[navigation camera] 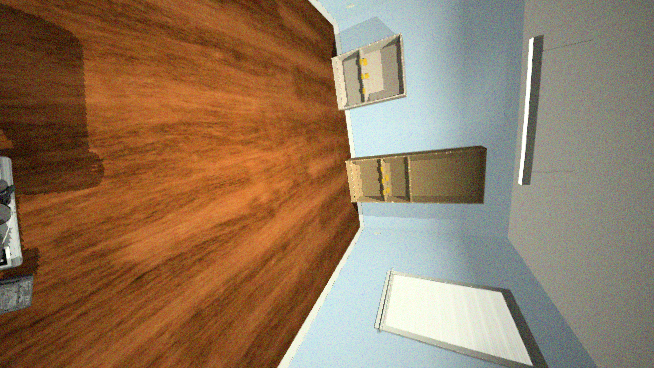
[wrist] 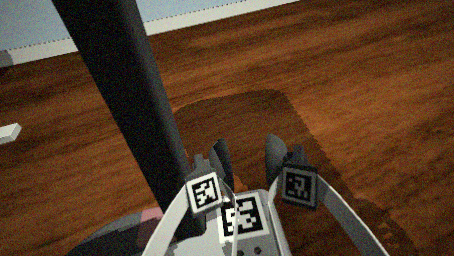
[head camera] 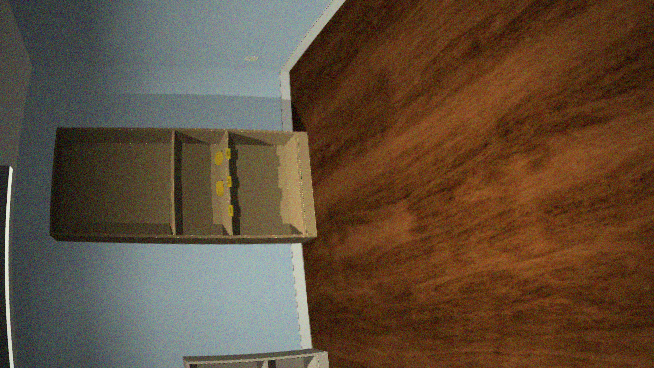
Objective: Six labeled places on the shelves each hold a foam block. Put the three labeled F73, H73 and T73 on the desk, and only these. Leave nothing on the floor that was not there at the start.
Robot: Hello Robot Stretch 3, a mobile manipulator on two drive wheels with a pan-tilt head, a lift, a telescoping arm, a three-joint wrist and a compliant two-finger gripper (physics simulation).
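Places are measured from the robot's base along level axes (x right, y ahead, z up), in metres.
Pixels of known places: gripper, between the fingertips: (wrist: 247,154).
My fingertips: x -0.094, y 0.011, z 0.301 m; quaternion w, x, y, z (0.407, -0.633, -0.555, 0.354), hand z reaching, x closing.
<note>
Behind a point stands the place of what it marks.
In the head view, turned sideways, a tall tan shelf (head camera: 174,200) {x -0.078, y 3.503, z 1.017 m} (navigation camera: 409,185) {x 0.168, y 3.571, z 1.022 m} stands against the wall. Two yellow foam blocks, one (head camera: 219,158) {x 0.234, y 3.424, z 0.673 m} and another (head camera: 220,188) {x 0.015, y 3.382, z 0.669 m}, rest on its lower inner board. Small yellow labels, one (head camera: 228,153) {x 0.264, y 3.321, z 0.625 m}, a second (head camera: 229,181) {x 0.064, y 3.265, z 0.625 m} and a third (head camera: 230,210) {x -0.136, y 3.211, z 0.629 m}, are on that board's edge; the third has no block behind it. Their lettering is unreadable. A low pale shelf (navigation camera: 404,65) {x -1.593, y 2.960, z 1.066 m} in the navigation view bears yellow patches (navigation camera: 363,61) {x -1.800, y 2.895, z 0.492 m}. My gripper (wrist: 247,154) {x -0.094, y 0.011, z 0.301 m} is open and empty above the floor, far from the shelves. The desk is not identifiable.
Brown wooden floor (head camera: 475,175) {x 0.070, y 1.477, z 0.000 m} (navigation camera: 215,150) {x -0.275, y 0.801, z 0.000 m} (wrist: 380,85) {x -0.605, y 0.546, z 0.000 m} lies between me and the shelves. A window (navigation camera: 450,320) {x 1.472, y 2.165, z 1.466 m} is on the adjoining wall. A white bar end (wrist: 9,133) {x -0.674, y -0.702, z 0.025 m} lies low at the wrist view's left. My dark mast (wrist: 125,90) {x -0.116, y -0.067, z 0.362 m} rises beside the gripper.
</note>
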